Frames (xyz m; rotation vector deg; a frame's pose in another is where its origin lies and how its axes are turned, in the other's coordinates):
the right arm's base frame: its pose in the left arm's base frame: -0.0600 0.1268 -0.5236 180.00 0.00 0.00
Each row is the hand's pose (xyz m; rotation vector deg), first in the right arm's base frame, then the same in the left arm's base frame.
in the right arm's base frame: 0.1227 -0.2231 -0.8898 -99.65 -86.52 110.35
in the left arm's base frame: 0.0627 0.3499 0.3662 9.32 -85.78 -67.25
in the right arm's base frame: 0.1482 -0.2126 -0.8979 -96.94 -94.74 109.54
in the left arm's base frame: 0.0882 0.3394 0.3743 6.76 -84.94 -73.46
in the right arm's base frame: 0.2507 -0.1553 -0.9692 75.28 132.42 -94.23
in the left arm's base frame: 0.1907 0.2821 0.4456 -1.11 -75.54 -106.16
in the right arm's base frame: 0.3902 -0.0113 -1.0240 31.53 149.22 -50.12
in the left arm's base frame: 0.3302 0.1381 0.5004 -27.16 -49.45 -147.24
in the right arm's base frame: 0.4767 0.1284 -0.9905 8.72 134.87 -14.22
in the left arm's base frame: 0.4167 -0.0016 0.4669 -65.13 -16.83 -159.58
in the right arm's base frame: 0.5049 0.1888 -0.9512 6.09 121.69 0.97
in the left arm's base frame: 0.4449 -0.0620 0.4276 -85.12 1.22 -152.89
